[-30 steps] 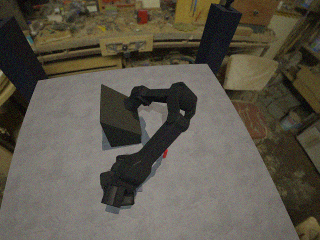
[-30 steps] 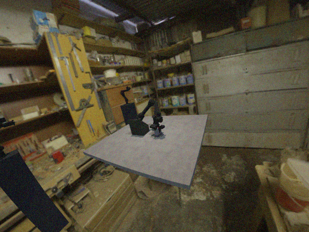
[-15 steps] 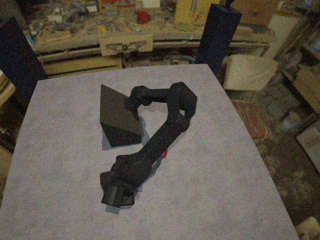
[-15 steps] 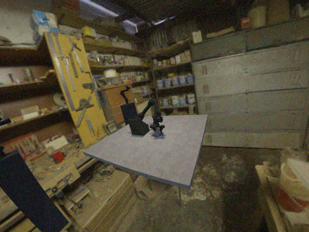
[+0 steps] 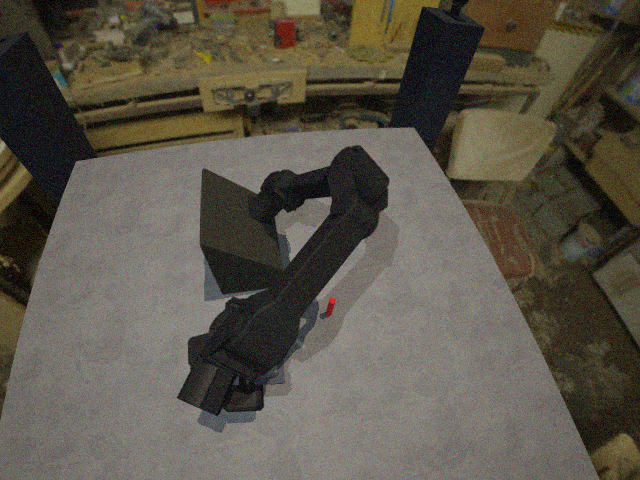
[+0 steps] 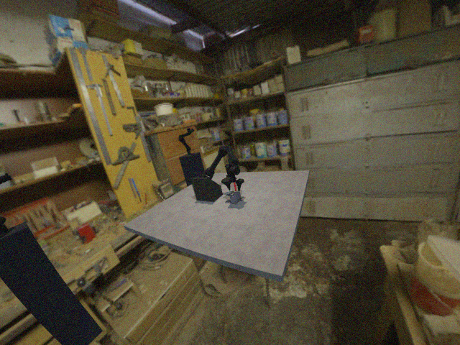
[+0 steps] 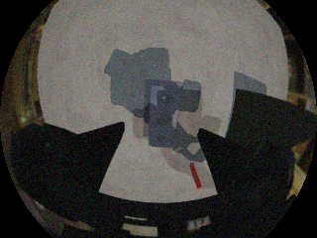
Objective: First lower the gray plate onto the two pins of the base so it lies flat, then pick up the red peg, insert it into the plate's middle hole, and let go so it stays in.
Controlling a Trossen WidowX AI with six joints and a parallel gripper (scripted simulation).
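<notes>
The gray plate is 40 mm below my gripper tip. The rest, counted from my gripper tip: base (80 mm below); then red peg (190 mm to the left, 100 mm behind, 50 mm below).
</notes>
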